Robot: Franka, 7 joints.
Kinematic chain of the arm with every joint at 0, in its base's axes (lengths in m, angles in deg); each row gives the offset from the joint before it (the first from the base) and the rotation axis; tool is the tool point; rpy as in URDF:
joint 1: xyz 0 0 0.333 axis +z
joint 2: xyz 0 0 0 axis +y
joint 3: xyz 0 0 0.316 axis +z
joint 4: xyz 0.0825 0 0 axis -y
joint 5: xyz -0.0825 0 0.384 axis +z
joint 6: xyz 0 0 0 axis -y
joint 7: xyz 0.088 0 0 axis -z
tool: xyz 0 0 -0.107 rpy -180 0 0
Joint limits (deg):
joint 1: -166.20..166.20
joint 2: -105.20..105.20
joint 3: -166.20..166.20
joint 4: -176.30..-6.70
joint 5: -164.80..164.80
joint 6: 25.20..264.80
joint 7: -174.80..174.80
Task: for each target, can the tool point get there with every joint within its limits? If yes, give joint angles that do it. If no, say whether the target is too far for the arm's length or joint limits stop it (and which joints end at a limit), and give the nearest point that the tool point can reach.
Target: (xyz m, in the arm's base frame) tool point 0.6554 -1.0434 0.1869
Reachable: no: too far | nearest point 0.4531 -0.7214 0.2320 | short by 0.383 m
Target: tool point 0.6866 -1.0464 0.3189
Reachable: no: too far | nearest point 0.4706 -0.7172 0.3233 | short by 0.394 m
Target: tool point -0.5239 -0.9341 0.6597
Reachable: no: too far | nearest point -0.4014 -0.7157 0.5833 | short by 0.262 m
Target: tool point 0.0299 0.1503 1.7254
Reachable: no: too far | nearest point 0.0183 0.0920 1.1857 | short by 0.543 m
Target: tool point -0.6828 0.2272 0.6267
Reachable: yes | joints 135.94 37.71 56.91 -61.94 -102.47 86.63 60.18
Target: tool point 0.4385 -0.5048 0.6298
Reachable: yes | joints 73.12 -23.95 -112.54 -90.75 130.45 125.11 35.32
